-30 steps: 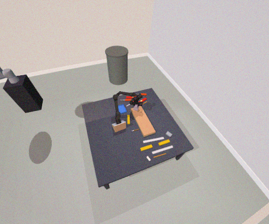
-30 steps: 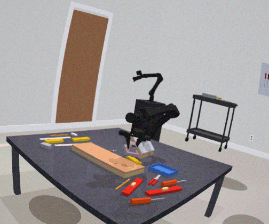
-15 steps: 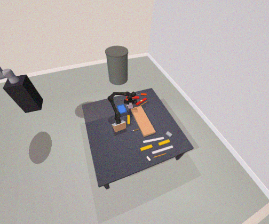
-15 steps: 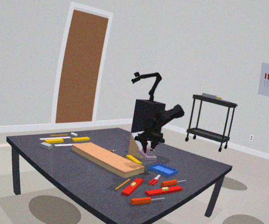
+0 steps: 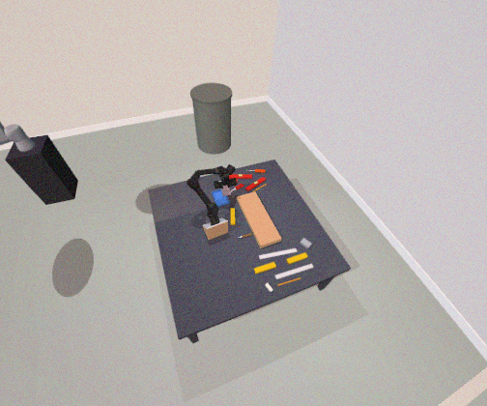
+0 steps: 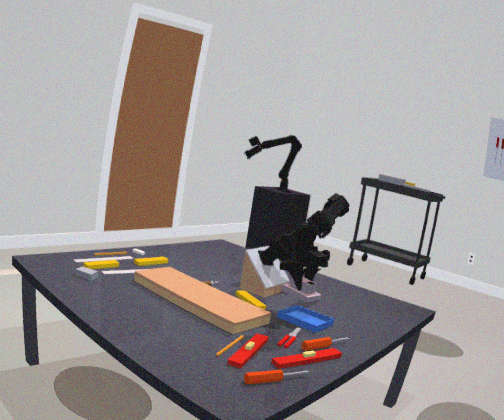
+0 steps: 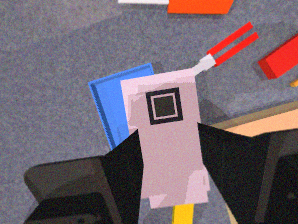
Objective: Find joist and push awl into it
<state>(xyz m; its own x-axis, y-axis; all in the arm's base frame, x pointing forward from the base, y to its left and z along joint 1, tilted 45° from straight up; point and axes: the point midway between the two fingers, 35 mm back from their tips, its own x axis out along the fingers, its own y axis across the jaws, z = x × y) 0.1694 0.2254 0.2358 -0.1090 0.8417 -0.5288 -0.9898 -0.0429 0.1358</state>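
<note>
My gripper tip is now 4 cm past the blue tray and 11 cm above it. The rest, counted from my gripper tip: grey block 48 cm ahead, 64 cm to the right, 11 cm below; then stud finder 1 cm to the left, 2 cm above; then awl 2 cm ahead, 43 cm to the right, 12 cm below.
</note>
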